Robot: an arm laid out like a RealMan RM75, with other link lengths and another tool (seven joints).
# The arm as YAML. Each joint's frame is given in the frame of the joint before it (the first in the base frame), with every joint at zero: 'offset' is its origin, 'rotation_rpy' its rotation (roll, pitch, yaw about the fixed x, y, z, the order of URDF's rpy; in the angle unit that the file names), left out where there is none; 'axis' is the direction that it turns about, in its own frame. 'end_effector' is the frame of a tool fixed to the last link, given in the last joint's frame.
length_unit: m
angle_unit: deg
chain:
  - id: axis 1
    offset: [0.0, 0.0, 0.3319]
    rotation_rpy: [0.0, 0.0, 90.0]
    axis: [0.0, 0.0, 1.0]
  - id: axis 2
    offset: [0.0, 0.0, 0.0]
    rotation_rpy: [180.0, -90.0, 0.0]
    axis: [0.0, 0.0, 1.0]
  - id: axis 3
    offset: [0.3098, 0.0, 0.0]
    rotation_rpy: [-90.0, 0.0, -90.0]
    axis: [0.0, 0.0, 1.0]
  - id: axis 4
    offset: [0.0, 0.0, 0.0]
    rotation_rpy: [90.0, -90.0, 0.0]
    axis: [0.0, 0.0, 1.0]
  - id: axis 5
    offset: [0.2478, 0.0, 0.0]
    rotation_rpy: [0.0, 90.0, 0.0]
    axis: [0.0, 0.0, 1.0]
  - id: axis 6
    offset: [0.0, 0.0, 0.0]
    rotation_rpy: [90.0, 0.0, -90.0]
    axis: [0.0, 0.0, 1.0]
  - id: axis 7
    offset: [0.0, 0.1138, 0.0]
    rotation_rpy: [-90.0, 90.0, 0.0]
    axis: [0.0, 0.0, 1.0]
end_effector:
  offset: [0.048, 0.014, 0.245]
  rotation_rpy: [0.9, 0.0, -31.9]
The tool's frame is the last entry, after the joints.
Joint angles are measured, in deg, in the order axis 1, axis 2, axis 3, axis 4, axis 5, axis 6, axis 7. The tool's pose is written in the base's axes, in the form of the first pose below.
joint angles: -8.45, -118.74, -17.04, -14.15, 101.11, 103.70, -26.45
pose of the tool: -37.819 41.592 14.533 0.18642 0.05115 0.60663 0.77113
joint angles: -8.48, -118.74, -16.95, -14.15, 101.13, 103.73, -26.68
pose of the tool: -37.759 41.618 14.472 0.18866 0.05052 0.60718 0.77018
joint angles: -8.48, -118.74, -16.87, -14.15, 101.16, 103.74, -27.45
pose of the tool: -37.753 41.647 14.369 0.19429 0.04683 0.60805 0.76833
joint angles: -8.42, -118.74, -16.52, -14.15, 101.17, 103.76, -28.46
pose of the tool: -37.722 41.649 14.114 0.20187 0.04205 0.61044 0.76475
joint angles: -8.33, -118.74, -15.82, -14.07, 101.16, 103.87, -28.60
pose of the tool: -37.555 41.581 13.786 0.20414 0.04309 0.61415 0.76111
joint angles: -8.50, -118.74, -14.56, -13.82, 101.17, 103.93, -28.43
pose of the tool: -37.068 41.681 13.175 0.20633 0.04892 0.62148 0.75418
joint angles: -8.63, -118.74, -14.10, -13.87, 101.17, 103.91, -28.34
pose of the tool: -36.826 41.771 12.912 0.20813 0.05062 0.62404 0.75147
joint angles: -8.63, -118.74, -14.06, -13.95, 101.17, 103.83, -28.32
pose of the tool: -36.828 41.792 12.844 0.20825 0.04999 0.62451 0.75108
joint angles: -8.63, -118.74, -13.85, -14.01, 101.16, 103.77, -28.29
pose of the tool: -36.779 41.806 12.700 0.20872 0.04990 0.62584 0.74985
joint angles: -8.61, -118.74, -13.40, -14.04, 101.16, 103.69, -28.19
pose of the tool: -36.679 41.808 12.422 0.20900 0.05065 0.62871 0.74732
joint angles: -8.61, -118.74, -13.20, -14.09, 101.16, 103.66, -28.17
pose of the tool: -36.618 41.814 12.292 0.20962 0.05072 0.62990 0.74614
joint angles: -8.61, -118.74, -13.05, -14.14, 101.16, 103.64, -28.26
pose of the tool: -36.573 41.822 12.186 0.21086 0.05016 0.63080 0.74506
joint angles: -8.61, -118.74, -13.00, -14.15, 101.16, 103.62, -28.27
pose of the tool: -36.565 41.826 12.147 0.21104 0.05005 0.63117 0.74471
